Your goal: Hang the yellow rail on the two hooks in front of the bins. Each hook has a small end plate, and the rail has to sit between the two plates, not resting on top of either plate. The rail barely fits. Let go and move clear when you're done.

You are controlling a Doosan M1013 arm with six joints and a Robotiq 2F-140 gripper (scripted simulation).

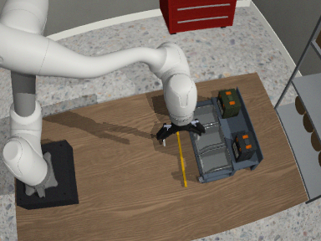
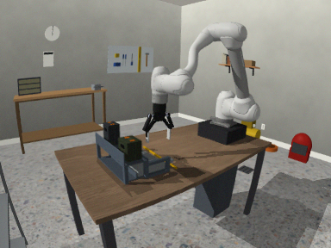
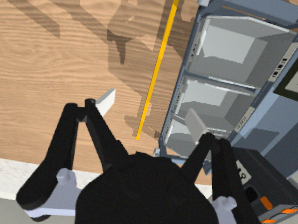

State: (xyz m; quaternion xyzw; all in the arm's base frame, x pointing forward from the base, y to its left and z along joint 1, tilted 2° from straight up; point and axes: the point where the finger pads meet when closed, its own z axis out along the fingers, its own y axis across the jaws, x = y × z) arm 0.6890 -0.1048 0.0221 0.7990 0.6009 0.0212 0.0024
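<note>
Now: the yellow rail 11 cm below my hand.
</note>
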